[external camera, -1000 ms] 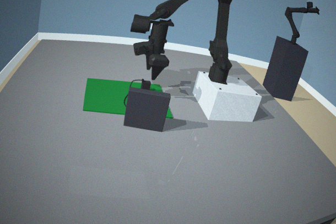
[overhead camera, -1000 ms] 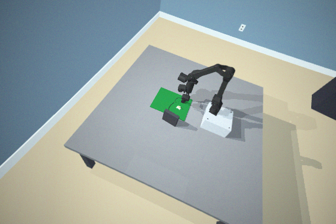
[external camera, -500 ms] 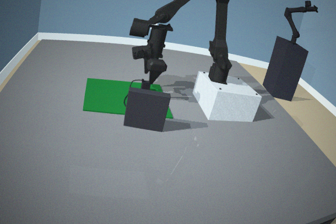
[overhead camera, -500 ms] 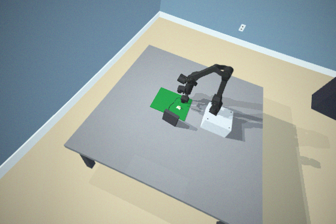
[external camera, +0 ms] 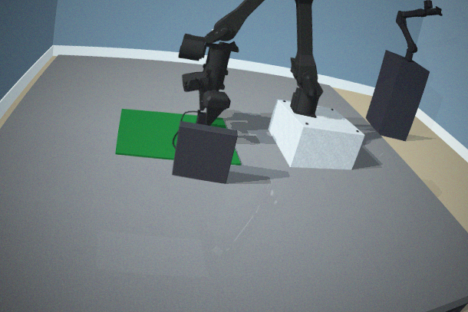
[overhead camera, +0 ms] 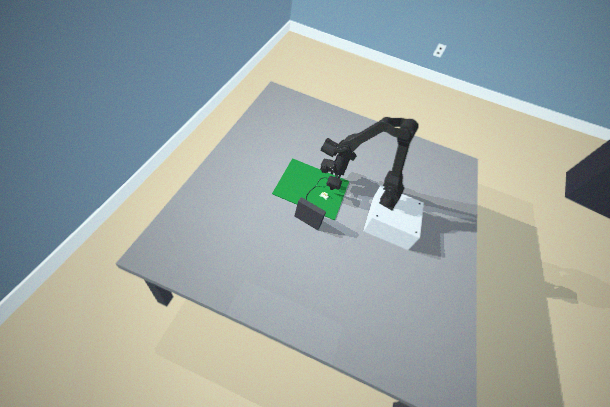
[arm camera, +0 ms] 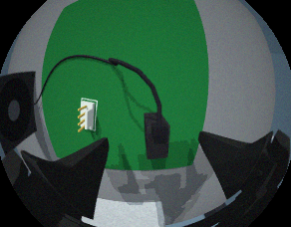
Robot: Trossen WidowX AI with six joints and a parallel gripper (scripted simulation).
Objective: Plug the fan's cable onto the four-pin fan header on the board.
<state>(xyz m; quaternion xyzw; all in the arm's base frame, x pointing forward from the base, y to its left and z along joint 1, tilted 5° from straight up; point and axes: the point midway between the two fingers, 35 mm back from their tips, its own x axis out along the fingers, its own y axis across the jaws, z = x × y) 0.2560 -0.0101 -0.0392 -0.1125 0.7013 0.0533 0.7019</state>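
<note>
My gripper tip is 1 cm above the dark plug. Round my gripper tip: white four-pin header (8 cm to the left, 3 cm below); then green board (7 cm ahead, 7 cm to the left, 4 cm below); then dark square fan (23 cm to the left, 3 cm above).
</note>
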